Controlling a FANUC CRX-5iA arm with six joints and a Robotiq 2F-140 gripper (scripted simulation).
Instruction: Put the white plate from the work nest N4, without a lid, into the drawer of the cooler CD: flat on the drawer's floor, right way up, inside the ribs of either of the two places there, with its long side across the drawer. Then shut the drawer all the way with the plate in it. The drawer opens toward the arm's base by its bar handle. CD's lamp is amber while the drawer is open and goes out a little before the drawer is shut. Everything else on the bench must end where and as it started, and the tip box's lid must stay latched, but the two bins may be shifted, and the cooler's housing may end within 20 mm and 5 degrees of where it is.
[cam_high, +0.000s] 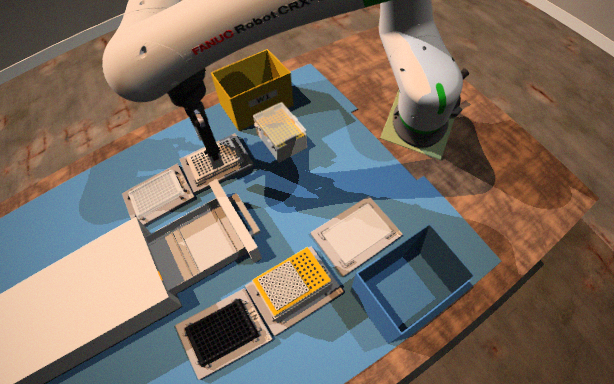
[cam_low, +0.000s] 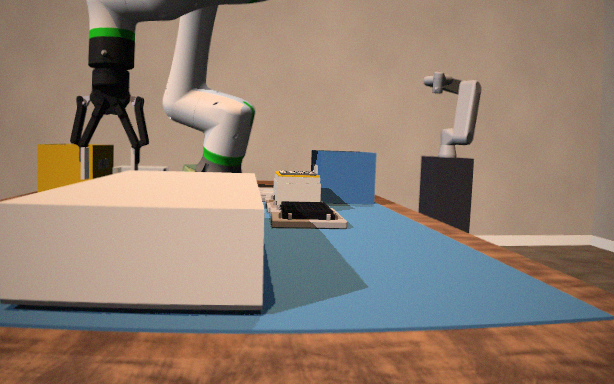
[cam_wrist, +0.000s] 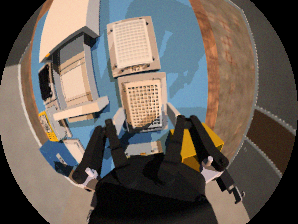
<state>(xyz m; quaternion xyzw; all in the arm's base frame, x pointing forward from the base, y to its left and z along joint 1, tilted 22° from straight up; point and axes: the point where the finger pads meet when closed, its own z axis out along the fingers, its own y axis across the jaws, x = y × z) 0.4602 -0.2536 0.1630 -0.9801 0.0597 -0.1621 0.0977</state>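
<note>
Right now my hand is 50 mm above the white plate. The rest, counted from my hand: yellow bin (190 mm behind, 120 mm to the right, 40 mm below); drawer (150 mm ahead, 190 mm to the left, 50 mm below); yellow rack (10 mm ahead, 380 mm to the left, 20 mm below).
</note>
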